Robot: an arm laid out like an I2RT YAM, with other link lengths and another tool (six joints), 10 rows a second.
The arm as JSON. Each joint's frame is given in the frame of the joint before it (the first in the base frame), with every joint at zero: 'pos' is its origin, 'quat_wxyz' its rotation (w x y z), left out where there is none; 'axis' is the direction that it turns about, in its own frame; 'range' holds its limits. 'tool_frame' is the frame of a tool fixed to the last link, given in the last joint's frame.
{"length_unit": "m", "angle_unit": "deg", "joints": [
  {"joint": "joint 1", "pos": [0.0, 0.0, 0.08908], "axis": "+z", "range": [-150.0, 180.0]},
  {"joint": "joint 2", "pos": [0.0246, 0.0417, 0.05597], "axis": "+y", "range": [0.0, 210.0]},
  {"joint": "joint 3", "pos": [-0.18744, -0.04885, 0.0], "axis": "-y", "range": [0.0, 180.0]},
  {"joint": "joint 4", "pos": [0.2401, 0.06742, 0.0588], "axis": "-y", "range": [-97.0, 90.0]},
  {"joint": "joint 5", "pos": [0.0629, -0.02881, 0.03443], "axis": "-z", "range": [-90.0, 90.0]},
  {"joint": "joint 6", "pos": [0.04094, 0.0, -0.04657], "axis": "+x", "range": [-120.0, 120.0]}
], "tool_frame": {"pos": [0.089, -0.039, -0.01], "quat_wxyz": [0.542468, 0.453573, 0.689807, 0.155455]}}
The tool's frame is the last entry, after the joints.
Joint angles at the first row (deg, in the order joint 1, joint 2, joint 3, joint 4, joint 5, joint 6):
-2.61, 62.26, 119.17, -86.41, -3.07, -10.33
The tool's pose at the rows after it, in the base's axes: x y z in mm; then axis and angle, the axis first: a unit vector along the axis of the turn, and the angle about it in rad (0 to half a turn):
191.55 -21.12 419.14 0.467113 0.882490 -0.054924 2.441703
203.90 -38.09 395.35 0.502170 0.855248 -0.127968 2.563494
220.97 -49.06 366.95 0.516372 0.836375 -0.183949 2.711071
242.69 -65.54 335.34 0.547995 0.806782 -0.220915 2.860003
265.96 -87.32 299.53 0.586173 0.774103 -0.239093 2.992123
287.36 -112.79 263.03 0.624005 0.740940 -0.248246 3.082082
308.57 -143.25 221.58 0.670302 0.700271 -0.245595 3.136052
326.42 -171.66 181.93 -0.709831 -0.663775 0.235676 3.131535
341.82 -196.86 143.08 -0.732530 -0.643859 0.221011 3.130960
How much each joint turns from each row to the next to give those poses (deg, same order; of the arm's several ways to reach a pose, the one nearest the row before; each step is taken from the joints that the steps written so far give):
-0.04, 3.02, -1.09, -1.66, 4.63, 0.11
-0.01, 4.91, -1.49, -2.23, 7.57, 2.86
-0.57, 6.67, -0.91, -2.36, 3.93, 2.76
-2.79, 8.24, -0.20, -0.51, 1.84, 4.04
-4.13, 8.68, 0.00, 1.69, 0.02, 3.78
-4.13, 8.09, 0.00, 3.76, 0.00, 3.00
-4.31, 8.21, 0.00, 6.36, -0.05, 3.54
-3.50, 7.13, 0.00, 7.43, -0.11, 2.91
-2.92, 6.40, 0.03, 7.58, -1.09, 0.76

